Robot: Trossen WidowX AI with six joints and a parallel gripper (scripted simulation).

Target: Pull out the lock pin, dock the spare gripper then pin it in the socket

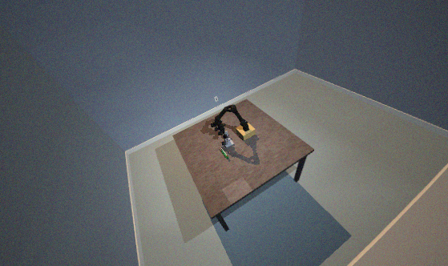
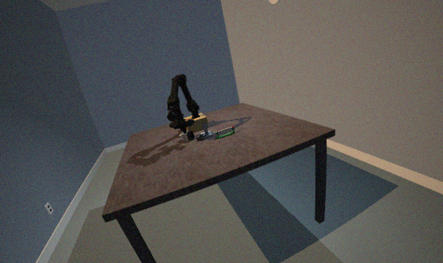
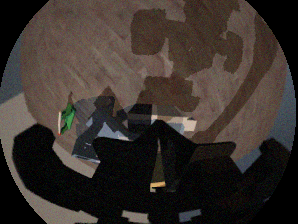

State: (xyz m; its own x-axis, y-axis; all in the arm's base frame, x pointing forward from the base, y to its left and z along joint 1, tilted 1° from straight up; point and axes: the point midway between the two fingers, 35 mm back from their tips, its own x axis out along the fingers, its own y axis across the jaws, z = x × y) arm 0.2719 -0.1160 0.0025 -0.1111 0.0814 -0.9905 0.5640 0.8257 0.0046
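Now: gripper tip 2 cm past the spare gripper and 2 cm above it. From my gripper tip the other things lie so: grey post (15 cm to the left, 1 cm below, 1 cm ahead); then green strip (27 cm to the left, 11 cm ahead, 3 cm below).
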